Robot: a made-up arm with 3 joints. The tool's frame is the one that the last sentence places.
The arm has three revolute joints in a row. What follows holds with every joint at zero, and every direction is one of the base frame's.
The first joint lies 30 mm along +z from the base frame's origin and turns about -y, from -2.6 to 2.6 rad.
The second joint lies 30 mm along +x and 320 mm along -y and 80 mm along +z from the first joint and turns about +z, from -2.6 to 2.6 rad.
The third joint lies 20 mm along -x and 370 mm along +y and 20 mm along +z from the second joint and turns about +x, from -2.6 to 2.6 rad.
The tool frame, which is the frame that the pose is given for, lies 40 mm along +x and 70 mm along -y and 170 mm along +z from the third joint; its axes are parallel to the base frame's.
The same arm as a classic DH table. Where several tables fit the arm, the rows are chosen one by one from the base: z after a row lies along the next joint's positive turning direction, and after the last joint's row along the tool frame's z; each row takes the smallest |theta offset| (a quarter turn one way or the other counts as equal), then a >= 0, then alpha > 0; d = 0 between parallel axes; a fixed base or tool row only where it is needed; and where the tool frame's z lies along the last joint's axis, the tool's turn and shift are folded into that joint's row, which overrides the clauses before.
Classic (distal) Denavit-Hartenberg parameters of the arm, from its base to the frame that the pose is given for. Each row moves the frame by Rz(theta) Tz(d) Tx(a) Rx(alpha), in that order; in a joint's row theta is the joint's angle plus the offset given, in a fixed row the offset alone. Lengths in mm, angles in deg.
base (fixed): theta0 0, d 30, a 0, alpha 90
joint 1: theta0 0, d 320, a 30, alpha -90
joint 2: theta0 90, d 100, a 370, alpha 90
joint 3: theta0 0, d 20, a -70, alpha -90
tool (fixed): theta0 -90, d 170, a 0, alpha 0
Joint limits (deg, base to tool): -148.97..148.97 -148.97..148.97 -148.97..148.97

